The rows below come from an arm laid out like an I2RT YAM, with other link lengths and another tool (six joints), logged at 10 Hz.
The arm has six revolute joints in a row. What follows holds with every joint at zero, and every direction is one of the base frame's. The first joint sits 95.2 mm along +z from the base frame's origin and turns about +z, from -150 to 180 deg. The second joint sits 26.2 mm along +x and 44.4 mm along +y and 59.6 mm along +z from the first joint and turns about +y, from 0 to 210 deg. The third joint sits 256.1 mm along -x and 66.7 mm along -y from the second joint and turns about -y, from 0 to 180 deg. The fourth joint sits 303.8 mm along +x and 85.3 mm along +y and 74.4 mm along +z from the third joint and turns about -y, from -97 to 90 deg. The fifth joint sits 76.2 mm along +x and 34.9 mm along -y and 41.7 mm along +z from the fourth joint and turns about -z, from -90 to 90 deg. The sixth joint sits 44.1 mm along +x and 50.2 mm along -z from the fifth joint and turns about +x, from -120 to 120 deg. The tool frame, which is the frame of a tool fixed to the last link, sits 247 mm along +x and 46 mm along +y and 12 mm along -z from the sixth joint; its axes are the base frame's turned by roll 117.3, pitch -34.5 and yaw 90 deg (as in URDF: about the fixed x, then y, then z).
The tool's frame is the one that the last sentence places.
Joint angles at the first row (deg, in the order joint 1, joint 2, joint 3, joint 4, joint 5, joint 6):
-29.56 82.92 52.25 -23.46 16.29 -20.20
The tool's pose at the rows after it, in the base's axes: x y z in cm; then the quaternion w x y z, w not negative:
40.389 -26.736 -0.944 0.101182 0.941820 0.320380 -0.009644
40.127 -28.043 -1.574 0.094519 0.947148 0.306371 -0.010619
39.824 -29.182 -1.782 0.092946 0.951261 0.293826 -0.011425
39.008 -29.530 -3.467 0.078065 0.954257 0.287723 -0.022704
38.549 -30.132 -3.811 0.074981 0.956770 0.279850 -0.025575
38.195 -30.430 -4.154 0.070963 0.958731 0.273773 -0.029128
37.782 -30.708 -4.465 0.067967 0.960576 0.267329 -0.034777
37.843 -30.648 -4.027 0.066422 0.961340 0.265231 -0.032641
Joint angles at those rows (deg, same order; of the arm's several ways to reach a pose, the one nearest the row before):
-31.42 85.63 53.43 -22.88 16.61 -19.95
-33.16 87.87 54.76 -22.59 16.17 -19.65
-34.48 89.12 55.66 -22.41 16.17 -19.40
-35.41 91.67 56.16 -22.46 16.08 -19.37
-36.26 92.43 56.51 -22.49 16.15 -19.26
-36.69 93.18 56.93 -22.81 16.34 -18.96
-36.95 93.89 57.36 -23.24 16.86 -18.60
-36.96 93.54 57.90 -24.22 16.71 -18.23

